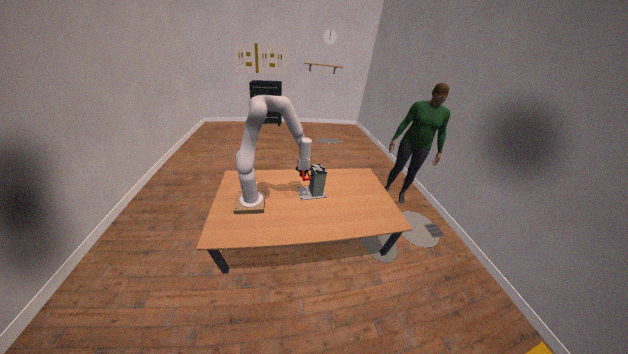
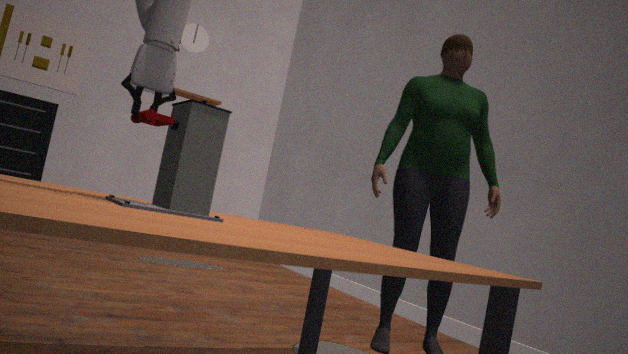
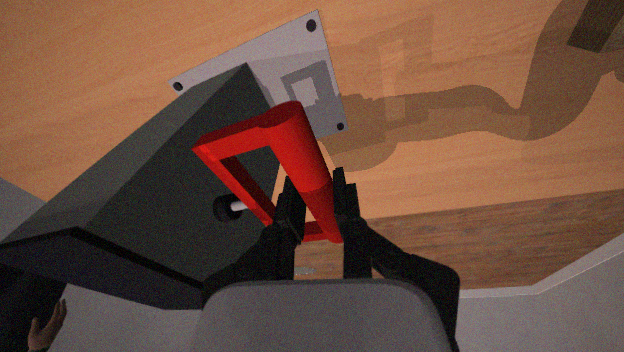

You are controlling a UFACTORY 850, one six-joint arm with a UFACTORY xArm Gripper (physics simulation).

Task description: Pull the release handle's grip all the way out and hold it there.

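The release handle's red grip (image 1: 306, 178) (image 2: 152, 118) (image 3: 289, 140) is a rectangular loop with a thick round bar. It stands beside a tall grey-green box (image 1: 318, 184) (image 2: 194, 155) (image 3: 165, 200), joined to its side by a thin pale rod (image 3: 239, 206) that comes out of a black collar (image 3: 223, 208). A short length of rod shows. My gripper (image 1: 303, 173) (image 2: 145, 111) (image 3: 318, 183) is shut on the round bar, with one finger inside the loop and the other outside it, nearer one end of the bar. The finger inside partly hides the loop.
The box stands on a grey plate (image 1: 304, 195) (image 2: 145, 206) (image 3: 280, 47) with dark bolts, on the wooden table (image 1: 350, 215) (image 2: 300, 245) (image 3: 125, 45). A person in green (image 1: 425, 122) (image 2: 445, 125) stands beyond the table. My arm's wooden base (image 1: 249, 210) is at the table's left.
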